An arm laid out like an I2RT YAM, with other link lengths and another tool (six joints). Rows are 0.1 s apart.
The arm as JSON. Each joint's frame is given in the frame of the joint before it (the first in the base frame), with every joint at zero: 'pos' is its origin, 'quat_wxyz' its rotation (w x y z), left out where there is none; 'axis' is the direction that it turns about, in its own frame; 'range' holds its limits. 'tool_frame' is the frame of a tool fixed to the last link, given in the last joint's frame.
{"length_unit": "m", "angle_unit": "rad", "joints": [
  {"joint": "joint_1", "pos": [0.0, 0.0, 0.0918], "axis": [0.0, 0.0, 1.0], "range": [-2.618, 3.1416]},
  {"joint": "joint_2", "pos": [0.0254, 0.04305, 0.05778], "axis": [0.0, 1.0, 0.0], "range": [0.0, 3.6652]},
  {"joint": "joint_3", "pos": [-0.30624, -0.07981, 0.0], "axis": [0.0, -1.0, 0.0], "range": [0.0, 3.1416]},
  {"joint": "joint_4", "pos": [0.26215, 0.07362, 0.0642], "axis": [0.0, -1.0, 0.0], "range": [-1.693, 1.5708]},
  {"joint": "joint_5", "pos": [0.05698, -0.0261, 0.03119], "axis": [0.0, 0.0, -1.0], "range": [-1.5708, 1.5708]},
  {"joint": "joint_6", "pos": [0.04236, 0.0, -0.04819], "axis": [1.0, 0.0, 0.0], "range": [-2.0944, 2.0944]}
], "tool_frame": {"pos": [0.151, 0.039, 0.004], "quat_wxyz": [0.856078, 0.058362, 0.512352, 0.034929]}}
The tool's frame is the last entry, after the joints.
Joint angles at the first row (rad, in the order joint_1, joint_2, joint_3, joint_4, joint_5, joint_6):
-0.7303 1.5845 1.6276 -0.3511 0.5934 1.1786
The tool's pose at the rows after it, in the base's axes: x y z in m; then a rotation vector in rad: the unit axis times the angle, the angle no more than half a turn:
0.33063, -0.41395, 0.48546, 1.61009, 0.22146, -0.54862
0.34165, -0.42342, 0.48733, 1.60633, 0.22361, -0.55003
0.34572, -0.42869, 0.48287, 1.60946, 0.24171, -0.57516
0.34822, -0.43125, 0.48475, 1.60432, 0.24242, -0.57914
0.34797, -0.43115, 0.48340, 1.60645, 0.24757, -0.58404
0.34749, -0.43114, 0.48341, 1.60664, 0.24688, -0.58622
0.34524, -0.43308, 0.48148, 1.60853, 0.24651, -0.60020
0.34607, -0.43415, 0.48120, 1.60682, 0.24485, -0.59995
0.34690, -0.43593, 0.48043, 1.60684, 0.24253, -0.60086
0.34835, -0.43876, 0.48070, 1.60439, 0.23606, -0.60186
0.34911, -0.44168, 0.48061, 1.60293, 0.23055, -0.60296
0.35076, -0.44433, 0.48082, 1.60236, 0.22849, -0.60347
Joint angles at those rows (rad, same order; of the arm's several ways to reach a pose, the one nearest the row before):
-0.7303 1.6318 1.6810 -0.3508 0.5919 1.1782
-0.7300 1.6813 1.7408 -0.3584 0.5922 1.1732
-0.7303 1.7088 1.7714 -0.3809 0.6002 1.1625
-0.7303 1.7222 1.7913 -0.3836 0.6029 1.1561
-0.7303 1.7225 1.7916 -0.3897 0.6037 1.1549
-0.7303 1.7222 1.7916 -0.3908 0.6056 1.1549
-0.7338 1.7245 1.7916 -0.3950 0.6125 1.1526
-0.7342 1.7279 1.7923 -0.3896 0.6128 1.1515
-0.7353 1.7336 1.7954 -0.3862 0.6136 1.1519
-0.7364 1.7435 1.8038 -0.3798 0.6166 1.1515
-0.7391 1.7519 1.8103 -0.3740 0.6178 1.1511
-0.7406 1.7626 1.8229 -0.3744 0.6178 1.1507

